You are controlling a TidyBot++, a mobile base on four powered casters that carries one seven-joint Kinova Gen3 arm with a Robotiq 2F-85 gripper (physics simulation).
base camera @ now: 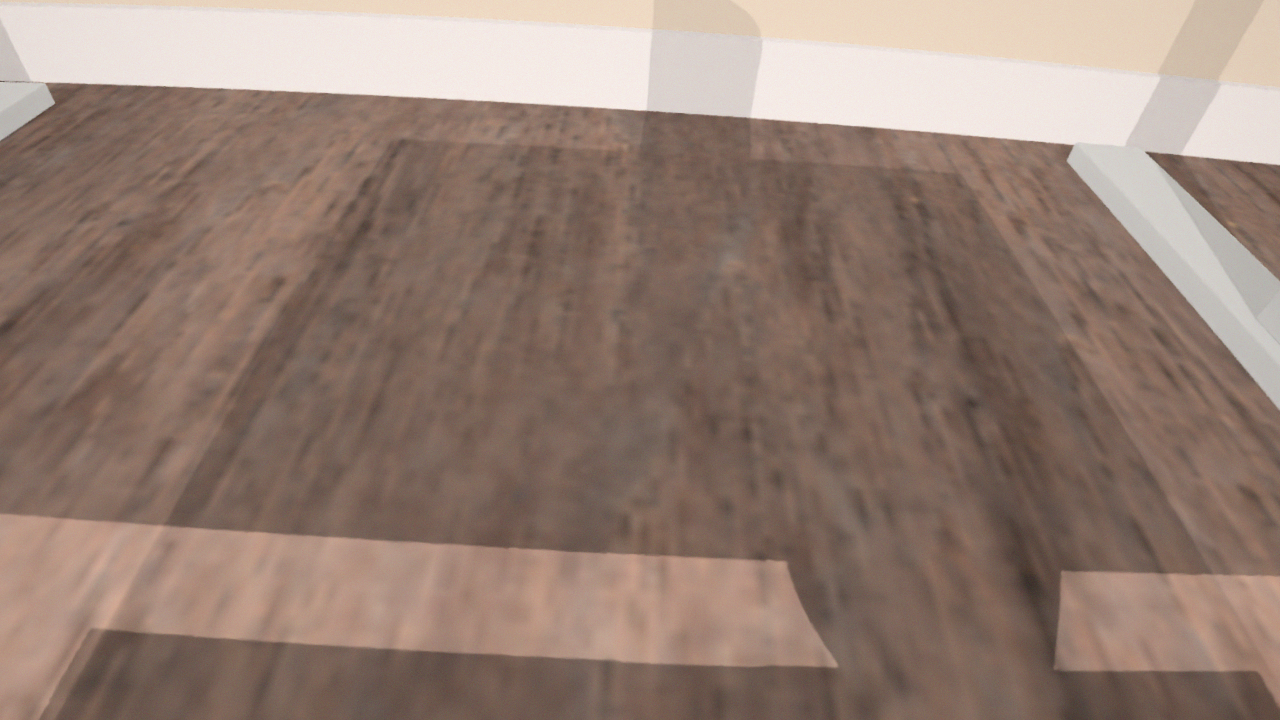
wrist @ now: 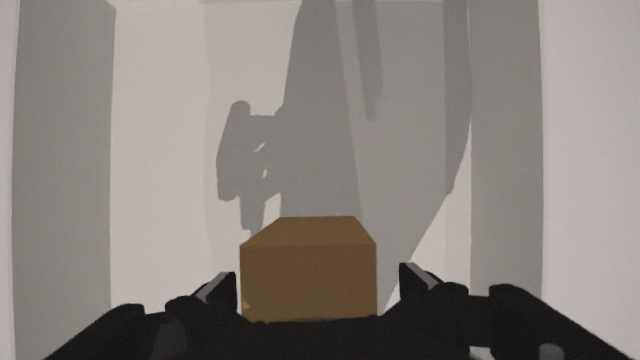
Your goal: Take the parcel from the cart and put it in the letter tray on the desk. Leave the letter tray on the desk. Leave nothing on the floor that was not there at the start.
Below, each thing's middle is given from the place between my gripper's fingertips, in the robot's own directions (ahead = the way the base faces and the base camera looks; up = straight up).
The brown cardboard parcel (wrist: 297, 268) is right at my hand. Also, from my hand: pale letter tray (wrist: 148, 148) (20 mm to the left, 10 mm below, 10 mm ahead).
